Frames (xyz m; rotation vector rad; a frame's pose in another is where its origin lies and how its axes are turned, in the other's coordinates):
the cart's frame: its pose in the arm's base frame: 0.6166 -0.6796 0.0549 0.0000 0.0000 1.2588
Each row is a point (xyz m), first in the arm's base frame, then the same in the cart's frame.
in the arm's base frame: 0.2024 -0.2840 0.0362
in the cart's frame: 0.2494 0.5156 -0.0187
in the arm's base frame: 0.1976 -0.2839 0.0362
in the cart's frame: 0.2480 0.5202 -0.0187
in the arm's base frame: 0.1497 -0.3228 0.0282
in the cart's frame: 0.1963 0.5539 -0.0267
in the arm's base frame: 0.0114 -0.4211 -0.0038
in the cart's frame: 0.0602 0.6553 -0.0587
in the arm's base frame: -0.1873 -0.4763 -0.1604
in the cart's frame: -0.0533 0.8275 -0.2153
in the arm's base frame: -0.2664 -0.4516 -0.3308
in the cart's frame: -0.0541 0.9104 -0.3857
